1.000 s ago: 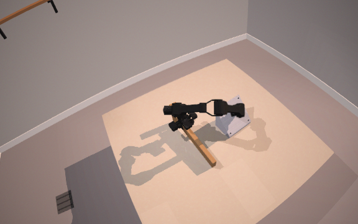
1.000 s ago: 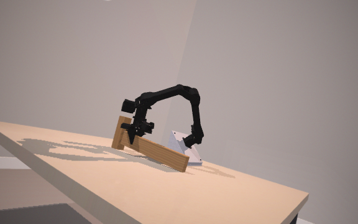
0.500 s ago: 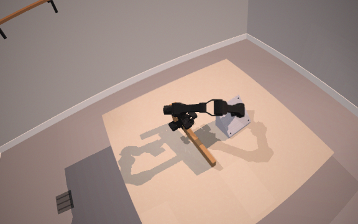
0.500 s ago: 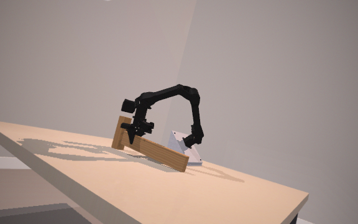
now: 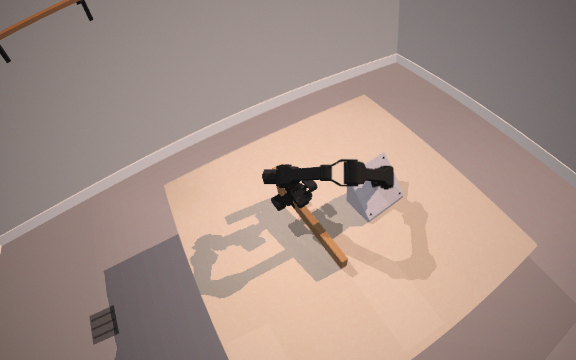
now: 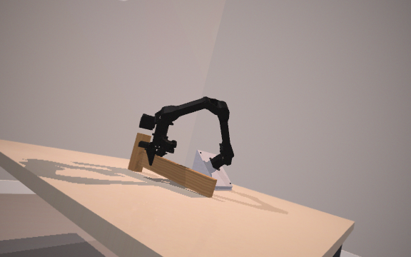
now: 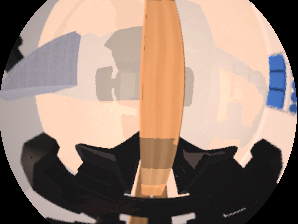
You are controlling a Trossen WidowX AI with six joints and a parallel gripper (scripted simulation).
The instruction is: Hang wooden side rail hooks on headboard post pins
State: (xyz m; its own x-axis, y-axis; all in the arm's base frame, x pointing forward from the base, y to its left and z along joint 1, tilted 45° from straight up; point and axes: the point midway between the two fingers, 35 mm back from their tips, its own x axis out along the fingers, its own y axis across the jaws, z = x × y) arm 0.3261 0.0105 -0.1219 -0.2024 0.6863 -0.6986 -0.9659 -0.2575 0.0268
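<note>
Right now the headboard post is 20 mm ahead of my gripper tip, 100 mm to the right of it and 40 mm above it.
</note>
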